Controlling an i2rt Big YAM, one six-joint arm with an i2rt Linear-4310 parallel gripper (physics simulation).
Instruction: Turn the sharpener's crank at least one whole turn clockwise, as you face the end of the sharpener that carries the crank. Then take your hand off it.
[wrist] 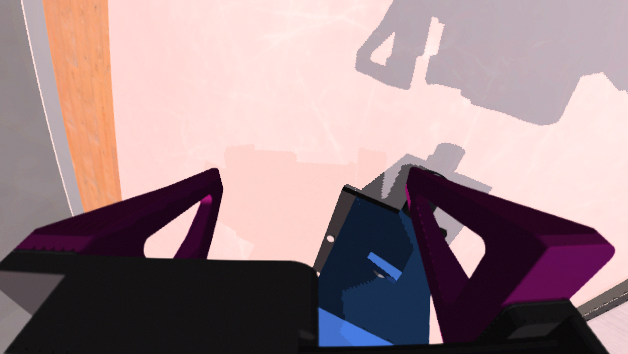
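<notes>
The sharpener shows at the lower middle right of the wrist view, with a dark blue body, a lighter blue patch and a grey plate along its left side. Its lower part is cut off by the gripper's black housing. My gripper is wide open, with nothing between its purple fingers. The right finger overlaps the sharpener's right side in the view; whether they touch I cannot tell. The crank is mostly hidden behind the right finger; small dark bits show at that finger's edge and through its opening.
The pale pink table top lies below, with an orange wooden strip along its left side. Grey shadows of the arm and gripper fall at the upper right, and a smaller shadow falls beside the sharpener. A dark edge runs at the lower right.
</notes>
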